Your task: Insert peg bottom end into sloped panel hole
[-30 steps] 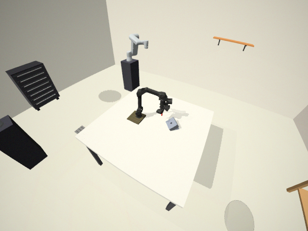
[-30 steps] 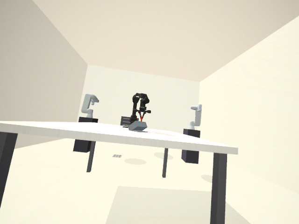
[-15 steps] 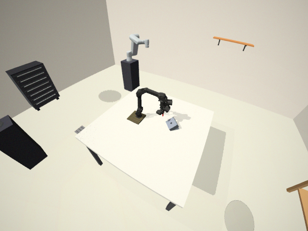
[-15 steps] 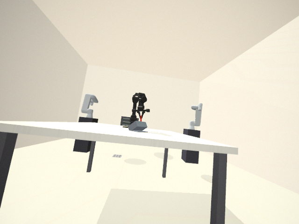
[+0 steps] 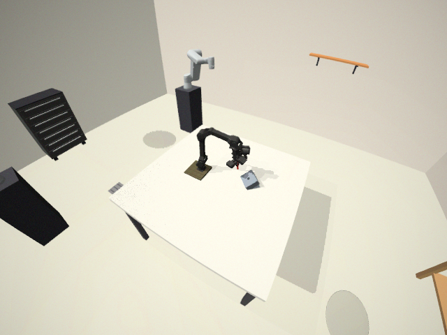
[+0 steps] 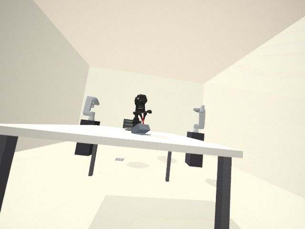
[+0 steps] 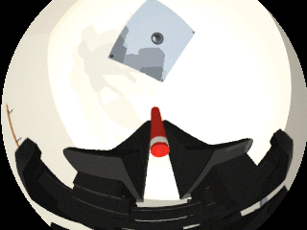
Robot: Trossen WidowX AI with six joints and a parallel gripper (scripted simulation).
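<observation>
My gripper tip is now 13 cm short of the sloped panel, 1 cm to the left of it and 9 cm above it. Round my gripper tip: red peg: 2 cm above.
</observation>
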